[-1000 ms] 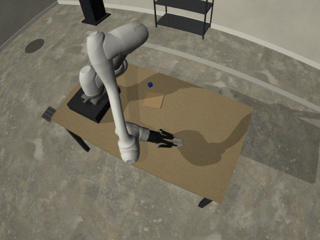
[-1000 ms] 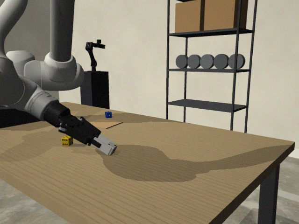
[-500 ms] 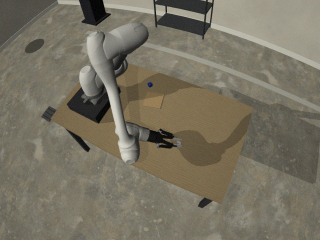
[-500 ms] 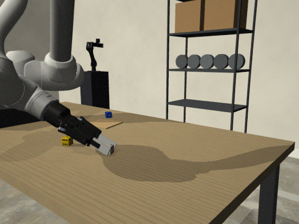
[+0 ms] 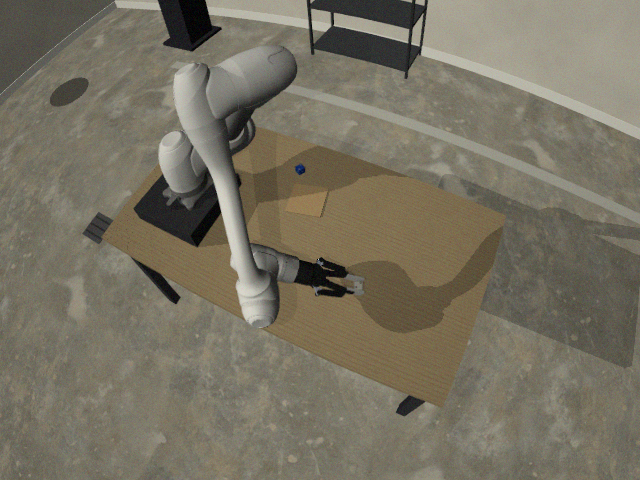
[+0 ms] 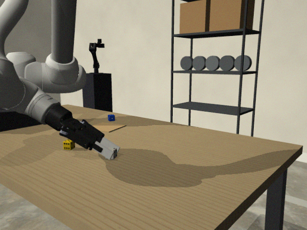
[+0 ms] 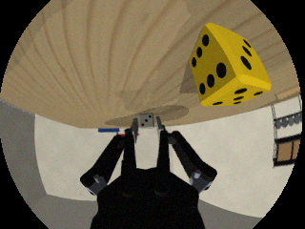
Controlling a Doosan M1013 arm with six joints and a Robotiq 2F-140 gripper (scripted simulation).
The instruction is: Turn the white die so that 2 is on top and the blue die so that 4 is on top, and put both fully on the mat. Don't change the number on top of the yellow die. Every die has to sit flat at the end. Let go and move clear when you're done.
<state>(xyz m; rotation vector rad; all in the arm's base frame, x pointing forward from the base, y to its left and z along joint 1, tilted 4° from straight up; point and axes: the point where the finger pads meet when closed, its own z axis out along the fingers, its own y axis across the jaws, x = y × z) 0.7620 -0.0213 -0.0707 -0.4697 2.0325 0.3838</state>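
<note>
Right now the white die is 20 mm below my hand, 10 mm to the left of it and 10 mm ahead of it. From my hand the other things lie so: blue die: 440 mm behind, 350 mm to the left, 20 mm below; mat: 340 mm behind, 240 mm to the left, 30 mm below; yellow die: 170 mm behind, 40 mm to the right, 20 mm below.
</note>
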